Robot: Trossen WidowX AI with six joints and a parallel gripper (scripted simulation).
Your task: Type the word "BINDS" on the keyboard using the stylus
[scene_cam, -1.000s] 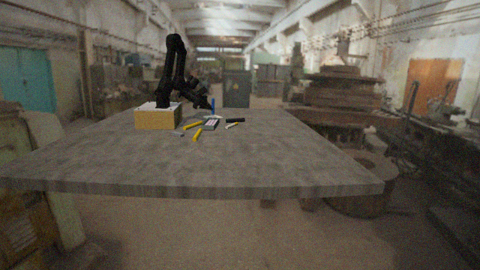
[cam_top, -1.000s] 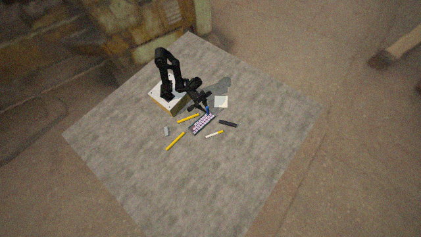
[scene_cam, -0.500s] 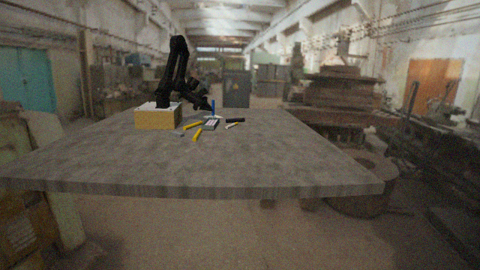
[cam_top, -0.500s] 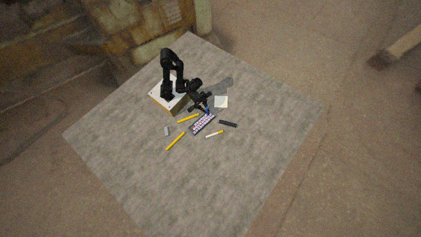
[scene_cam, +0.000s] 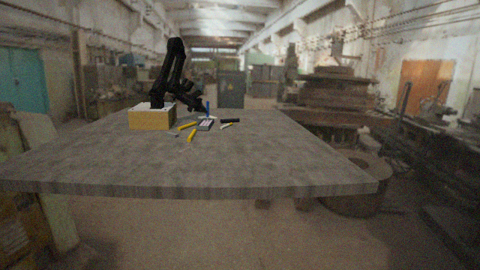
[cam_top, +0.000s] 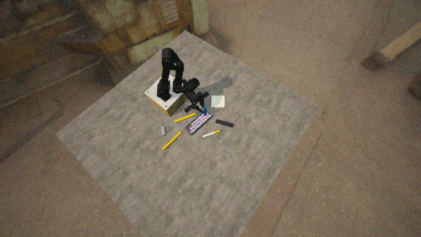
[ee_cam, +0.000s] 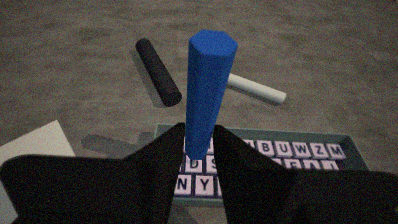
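My gripper tip is now 20 mm above the blue stylus. From my gripper tip the other things lie so: black rod (130 mm ahead, 60 mm below, 50 mm to the left); white sheet (150 mm to the left, 70 mm below, 10 mm behind); white-and-yellow stick (120 mm ahead, 60 mm to the right, 60 mm below).
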